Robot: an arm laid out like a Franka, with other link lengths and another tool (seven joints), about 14 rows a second.
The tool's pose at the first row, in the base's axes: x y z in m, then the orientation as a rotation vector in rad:
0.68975 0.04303 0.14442 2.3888 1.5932 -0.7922
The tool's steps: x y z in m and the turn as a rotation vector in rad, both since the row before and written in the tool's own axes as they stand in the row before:
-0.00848 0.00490 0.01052 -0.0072 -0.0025 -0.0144
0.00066 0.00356 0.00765 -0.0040 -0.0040 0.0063
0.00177 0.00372 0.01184 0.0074 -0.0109 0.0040
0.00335 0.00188 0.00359 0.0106 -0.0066 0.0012
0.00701 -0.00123 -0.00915 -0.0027 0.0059 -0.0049
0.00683 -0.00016 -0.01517 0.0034 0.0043 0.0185
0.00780 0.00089 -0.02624 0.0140 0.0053 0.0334
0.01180 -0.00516 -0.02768 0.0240 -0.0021 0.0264
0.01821 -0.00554 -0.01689 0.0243 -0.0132 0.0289
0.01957 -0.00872 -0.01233 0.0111 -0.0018 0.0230
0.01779 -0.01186 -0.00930 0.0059 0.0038 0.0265
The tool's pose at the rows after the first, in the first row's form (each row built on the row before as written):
0.68812 0.02978 0.13910 2.3731 1.6113 -0.7904
0.68898 0.02568 0.13174 2.3712 1.6016 -0.7895
0.68894 0.02060 0.12028 2.3703 1.5920 -0.8076
0.69036 0.02098 0.11523 2.3731 1.5876 -0.8248
0.69443 0.03103 0.11933 2.3729 1.5964 -0.8168
0.70143 0.04305 0.12846 2.3897 1.5735 -0.8121
0.71365 0.05994 0.14623 2.4230 1.5305 -0.8137
0.72292 0.08296 0.16401 2.4530 1.4932 -0.8340
0.73095 0.10652 0.16929 2.4752 1.4481 -0.8663
0.73587 0.13073 0.17014 2.4933 1.4152 -0.8744
0.73685 0.15402 0.16980 2.5134 1.3794 -0.8706

